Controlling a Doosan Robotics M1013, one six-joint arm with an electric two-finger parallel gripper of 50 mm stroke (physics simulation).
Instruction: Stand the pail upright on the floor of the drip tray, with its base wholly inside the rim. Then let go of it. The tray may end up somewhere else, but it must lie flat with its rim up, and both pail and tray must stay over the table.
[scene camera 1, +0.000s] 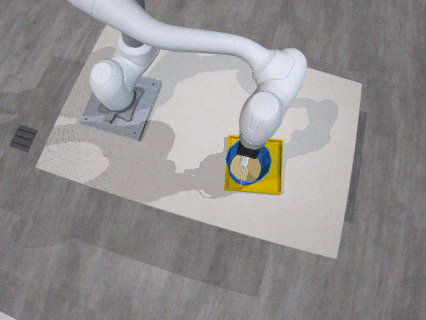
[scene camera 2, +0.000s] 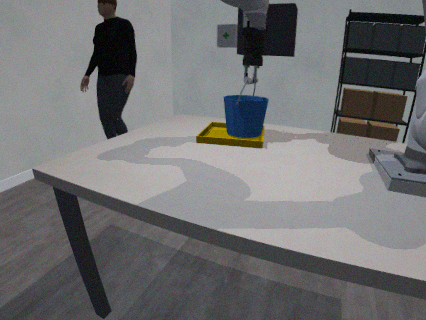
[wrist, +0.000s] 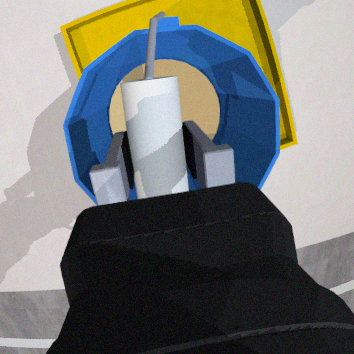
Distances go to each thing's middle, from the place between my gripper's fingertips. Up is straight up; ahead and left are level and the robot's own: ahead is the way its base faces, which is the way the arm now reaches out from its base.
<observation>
My gripper is now 220 mm above the yellow drip tray (scene camera 1: 272, 183), 50 mm short of it and 20 mm to the right of it.
</observation>
